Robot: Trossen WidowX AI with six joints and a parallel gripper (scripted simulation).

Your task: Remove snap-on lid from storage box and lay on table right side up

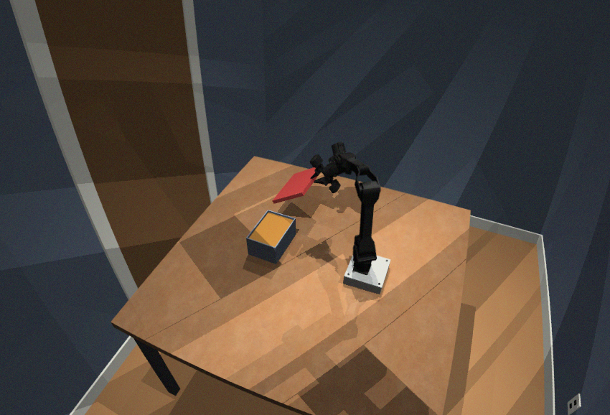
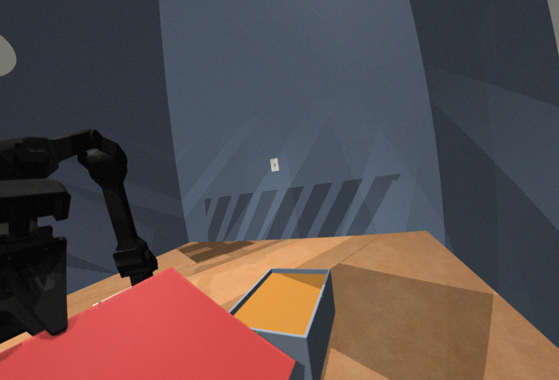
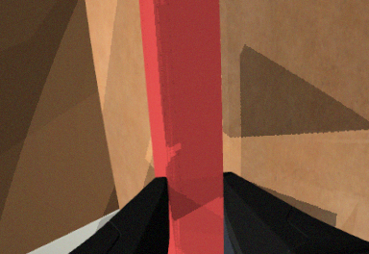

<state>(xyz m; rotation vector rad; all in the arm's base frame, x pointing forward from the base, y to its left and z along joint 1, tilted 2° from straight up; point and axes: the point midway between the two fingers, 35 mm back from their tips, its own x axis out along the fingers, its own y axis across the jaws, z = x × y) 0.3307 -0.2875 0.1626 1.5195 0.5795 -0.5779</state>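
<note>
My gripper tip is 70 mm short of the red lid and 40 mm above it. Also, from my gripper tip: grey-blue storage box: 80 mm ahead, 270 mm to the left, 150 mm below.
</note>
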